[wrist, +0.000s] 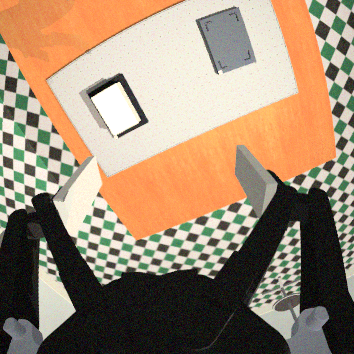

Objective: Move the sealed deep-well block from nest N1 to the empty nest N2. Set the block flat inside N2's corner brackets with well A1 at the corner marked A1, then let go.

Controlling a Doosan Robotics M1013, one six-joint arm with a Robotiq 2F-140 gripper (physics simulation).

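Places are measured from the arm's base along level axes (x left, y ahead, z down), in millimetres.
Pixels of known places: gripper, fingertip midpoint: (pixel 165 164).
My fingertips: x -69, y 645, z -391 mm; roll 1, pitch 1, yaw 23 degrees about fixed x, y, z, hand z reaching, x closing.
Behind a point stands the place of what it marks.
The sealed deep-well block (pixel 117 108) @(y 593, x -199, z 24 mm), with a bright white top, sits at the left on the pale board, in nest N1 (pixel 131 91) @(y 573, x -149, z 67 mm), of which a dark border shows around the block. Well A1 cannot be made out on the block. Nest N2 (pixel 228 42) @(y 574, x 159, z 66 mm) is a grey rectangular plate at the upper right, with thin dark brackets at its corners and no block on it. A small white mark shows at its lower left corner. My gripper (pixel 165 164) @(y 645, x -69, z -391 mm) is open and empty, its two fingers wide apart. In the view, the block and both nests appear above the fingertips, well away from them.
The pale board (pixel 172 90) @(y 627, x -44, z 78 mm) carries both nests and lies on an orange table top (pixel 215 165) @(y 917, x -27, z 90 mm). A green, black and white checkered floor (pixel 175 255) surrounds the table. A round grey object on a thin pole (pixel 287 302) shows at the lower right.
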